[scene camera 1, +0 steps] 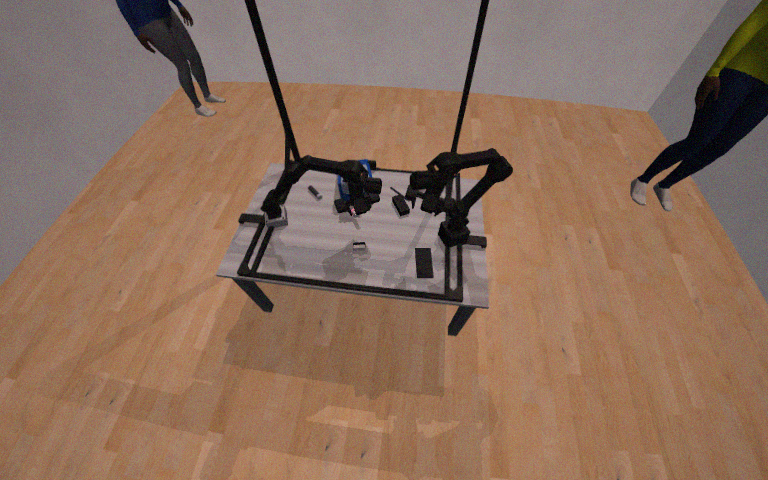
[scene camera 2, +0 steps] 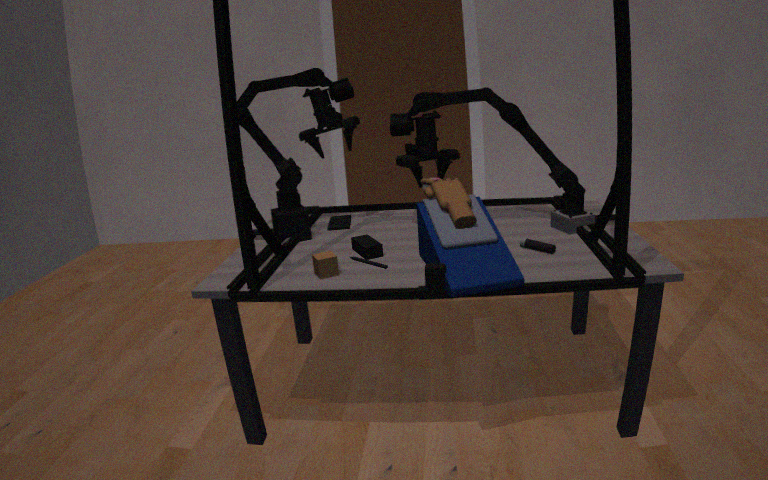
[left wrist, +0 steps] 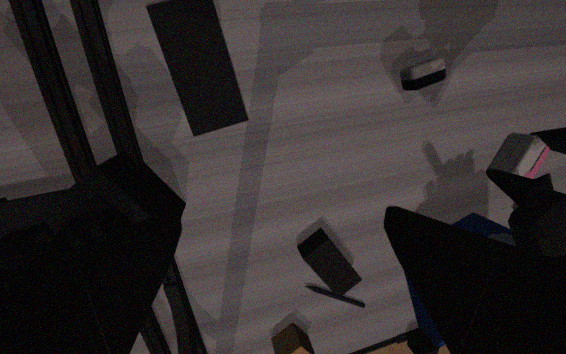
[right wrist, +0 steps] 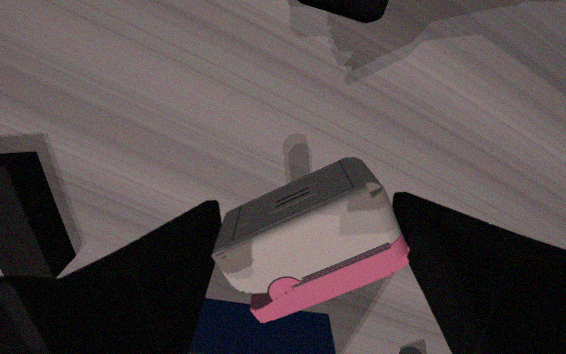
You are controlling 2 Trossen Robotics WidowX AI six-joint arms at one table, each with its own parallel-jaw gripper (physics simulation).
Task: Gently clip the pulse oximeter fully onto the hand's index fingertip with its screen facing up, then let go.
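Places are measured from the left arm's base along level axes (x ahead, y left, z up), in metres.
Pixels of known places: left gripper, fingertip midpoint: point(scene camera 1: 423, 211) point(scene camera 2: 336, 154) point(left wrist: 284, 218); right gripper, fingertip midpoint: point(scene camera 2: 430, 186) point(left wrist: 508, 155) point(right wrist: 306, 208); left arm's base, origin of the base link: point(scene camera 1: 455, 227) point(scene camera 2: 289, 209) point(left wrist: 99, 236); right arm's base, origin of the base link: point(scene camera 1: 274, 213) point(scene camera 2: 572, 212).
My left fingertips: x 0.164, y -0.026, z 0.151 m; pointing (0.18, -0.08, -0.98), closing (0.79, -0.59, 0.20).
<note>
Ahead of a thing's pixels: the offset from my left fingertips to its top centre. "spot": to the spot under its first point.
The pulse oximeter {dx +0.225, dy -0.184, dz -0.081 m} point(scene camera 1: 352, 211) point(left wrist: 520, 154) point(right wrist: 310, 235) has a grey face with slots, a white body and a pink lower part. My right gripper point(scene camera 2: 430, 180) is shut on it, one finger at each end, and holds it above the table. In scene camera 2 the tan hand {spot: dx +0.152, dy -0.427, dz -0.081 m} point(scene camera 2: 451, 196) lies on a grey pad {spot: dx +0.164, dy -0.541, dz -0.158 m} point(scene camera 2: 481, 236) on a blue wedge point(scene camera 2: 481, 274) point(right wrist: 270, 332), its finger side close to the right fingertips. Whether the index fingertip is inside the oximeter is hidden, and the screen cannot be made out. My left gripper point(scene camera 2: 336, 152) point(left wrist: 284, 218) is open and empty, high above the table.
A black box {dx -0.016, dy -0.245, dz -0.211 m} point(scene camera 1: 400, 206) point(scene camera 2: 367, 246) point(left wrist: 330, 262), a pen {dx -0.047, dy -0.325, dz -0.237 m} point(scene camera 2: 368, 262) point(left wrist: 335, 295) and a wooden block {dx -0.163, dy -0.340, dz -0.196 m} point(scene camera 2: 325, 264) lie beside the wedge. A dark cylinder {dx +0.370, dy -0.502, dz -0.218 m} point(scene camera 1: 314, 192) point(scene camera 2: 538, 245) lies across from them. A black-and-white block {dx +0.262, dy -0.087, dz -0.214 m} point(scene camera 1: 359, 245) point(left wrist: 424, 74) and a dark slab {dx +0.017, dy +0.095, dz -0.238 m} point(scene camera 1: 423, 262) point(left wrist: 197, 65) lie farther off.
</note>
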